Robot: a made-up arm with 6 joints.
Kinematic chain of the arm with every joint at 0, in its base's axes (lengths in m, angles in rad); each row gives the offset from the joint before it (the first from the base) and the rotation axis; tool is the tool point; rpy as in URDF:
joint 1: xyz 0 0 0.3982 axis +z
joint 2: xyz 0 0 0 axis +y
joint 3: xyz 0.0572 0 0.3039 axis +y
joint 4: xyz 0.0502 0 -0.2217 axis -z
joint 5: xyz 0 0 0 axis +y
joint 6: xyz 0.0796 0 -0.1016 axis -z
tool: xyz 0 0 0 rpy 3.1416 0 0
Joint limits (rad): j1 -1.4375..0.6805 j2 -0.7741..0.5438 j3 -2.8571..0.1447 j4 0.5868..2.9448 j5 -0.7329..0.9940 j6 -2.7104..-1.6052
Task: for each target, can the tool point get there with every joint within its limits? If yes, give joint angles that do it. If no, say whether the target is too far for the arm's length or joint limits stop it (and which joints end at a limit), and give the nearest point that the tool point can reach.
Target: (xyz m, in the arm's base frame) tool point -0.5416 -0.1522 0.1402
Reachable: no: joint limits stop it (at a limit: joint 1, joint 2) | nearest point -0.0966 -0.1485 0.3530 | short by 0.493 m
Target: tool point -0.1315 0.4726 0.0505
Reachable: no: joint limits stop it (at a limit: joint 1, joint 2, joint 5) | nearest point 0.1289 0.1579 0.2807 | short by 0.469 m
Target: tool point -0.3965 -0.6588 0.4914
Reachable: no: too far | nearest point -0.0571 -0.4775 0.5383 | short by 0.388 m
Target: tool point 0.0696 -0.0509 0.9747
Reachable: yes | joints -0.0544 -0.5582 -1.9145 1.9032 0.2685 -2.4493
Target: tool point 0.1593 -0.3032 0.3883
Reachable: yes | joints -1.1502 0.2740 -0.7515 1.5515 0.8331 -2.4175
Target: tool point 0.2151 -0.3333 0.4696
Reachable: yes | joints -0.8516 0.2273 -0.9619 1.4514 0.1976 -2.5143
